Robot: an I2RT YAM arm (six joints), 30 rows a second.
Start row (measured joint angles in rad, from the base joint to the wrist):
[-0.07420 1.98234 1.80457 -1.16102 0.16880 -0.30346]
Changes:
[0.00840 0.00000 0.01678 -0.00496 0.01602 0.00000]
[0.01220 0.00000 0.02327 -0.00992 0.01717 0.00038]
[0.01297 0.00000 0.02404 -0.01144 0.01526 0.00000]
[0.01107 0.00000 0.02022 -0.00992 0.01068 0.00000]
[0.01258 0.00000 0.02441 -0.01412 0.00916 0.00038]
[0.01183 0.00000 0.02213 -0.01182 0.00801 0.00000]
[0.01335 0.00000 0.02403 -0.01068 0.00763 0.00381]
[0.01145 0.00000 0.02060 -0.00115 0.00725 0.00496]
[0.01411 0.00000 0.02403 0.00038 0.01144 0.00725]
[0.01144 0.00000 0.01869 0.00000 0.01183 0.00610]
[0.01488 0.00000 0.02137 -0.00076 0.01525 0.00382]
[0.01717 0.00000 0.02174 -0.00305 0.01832 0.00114]
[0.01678 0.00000 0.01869 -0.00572 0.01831 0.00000]
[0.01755 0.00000 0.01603 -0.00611 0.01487 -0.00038]
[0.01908 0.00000 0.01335 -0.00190 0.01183 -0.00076]
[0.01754 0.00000 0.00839 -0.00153 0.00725 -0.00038]
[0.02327 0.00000 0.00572 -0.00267 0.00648 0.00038]
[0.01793 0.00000 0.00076 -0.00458 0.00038 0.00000]
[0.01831 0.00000 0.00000 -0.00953 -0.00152 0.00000]
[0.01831 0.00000 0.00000 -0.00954 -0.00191 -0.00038]
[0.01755 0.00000 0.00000 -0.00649 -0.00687 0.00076]
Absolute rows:
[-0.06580 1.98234 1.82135 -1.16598 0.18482 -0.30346]
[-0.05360 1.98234 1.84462 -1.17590 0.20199 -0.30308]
[-0.04063 1.98234 1.86866 -1.18734 0.21725 -0.30308]
[-0.02956 1.98234 1.88888 -1.19726 0.22793 -0.30308]
[-0.01698 1.98234 1.91329 -1.21138 0.23709 -0.30270]
[-0.00515 1.98234 1.93542 -1.22320 0.24510 -0.30270]
[0.00820 1.98234 1.95945 -1.23388 0.25273 -0.29889]
[0.01965 1.98234 1.98005 -1.23503 0.25998 -0.29393]
[0.03376 1.98234 2.00408 -1.23465 0.27142 -0.28668]
[0.04520 1.98234 2.02277 -1.23465 0.28325 -0.28058]
[0.06008 1.98234 2.04414 -1.23541 0.29850 -0.27676]
[0.07725 1.98234 2.06588 -1.23846 0.31682 -0.27562]
[0.09403 1.98234 2.08457 -1.24418 0.33513 -0.27562]
[0.11158 1.98234 2.10060 -1.25029 0.35000 -0.27600]
[0.13066 1.98234 2.11395 -1.25219 0.36183 -0.27676]
[0.14820 1.98234 2.12234 -1.25372 0.36908 -0.27714]
[0.17147 1.98234 2.12806 -1.25639 0.37556 -0.27676]
[0.18940 1.98234 2.12882 -1.26097 0.37594 -0.27676]
[0.20771 1.98234 2.12882 -1.27050 0.37442 -0.27676]
[0.22602 1.98234 2.12882 -1.28004 0.37251 -0.27714]
[0.24357 1.98234 2.12882 -1.28653 0.36564 -0.27638]

